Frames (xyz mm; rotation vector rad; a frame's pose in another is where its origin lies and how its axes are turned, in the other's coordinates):
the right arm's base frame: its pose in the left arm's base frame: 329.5 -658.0 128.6 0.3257 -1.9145 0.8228
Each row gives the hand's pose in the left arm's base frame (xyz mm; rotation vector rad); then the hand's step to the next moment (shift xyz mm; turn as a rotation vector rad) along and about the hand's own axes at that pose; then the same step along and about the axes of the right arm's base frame.
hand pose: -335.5 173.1 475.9 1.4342 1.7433 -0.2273
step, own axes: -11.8 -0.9 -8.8 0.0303 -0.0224 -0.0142
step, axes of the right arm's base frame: 13.7 -5.1 2.1 -0.0022 0.0394 0.0081
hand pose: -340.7 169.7 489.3 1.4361 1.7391 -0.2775
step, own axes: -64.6 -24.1 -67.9 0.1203 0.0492 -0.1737
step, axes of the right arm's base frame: 94.0 -10.4 20.6 0.0757 0.1579 -0.1281
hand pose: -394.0 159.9 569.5 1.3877 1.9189 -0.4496
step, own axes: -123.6 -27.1 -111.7 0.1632 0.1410 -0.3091
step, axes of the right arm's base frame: 158.7 -57.4 -1.9 0.1430 0.2209 -0.2699
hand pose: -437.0 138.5 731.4 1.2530 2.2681 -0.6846
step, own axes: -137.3 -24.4 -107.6 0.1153 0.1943 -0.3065
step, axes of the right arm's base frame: 131.0 -108.2 -46.6 0.1230 0.1709 -0.3172
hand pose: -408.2 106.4 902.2 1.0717 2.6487 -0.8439
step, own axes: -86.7 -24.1 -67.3 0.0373 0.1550 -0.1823
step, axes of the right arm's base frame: 56.3 -86.9 -43.7 0.0443 0.0805 -0.2241
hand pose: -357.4 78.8 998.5 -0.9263 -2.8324 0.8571
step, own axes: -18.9 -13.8 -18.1 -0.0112 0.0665 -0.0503
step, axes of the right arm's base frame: 14.7 -24.4 -7.9 -0.0100 0.0123 -0.0826
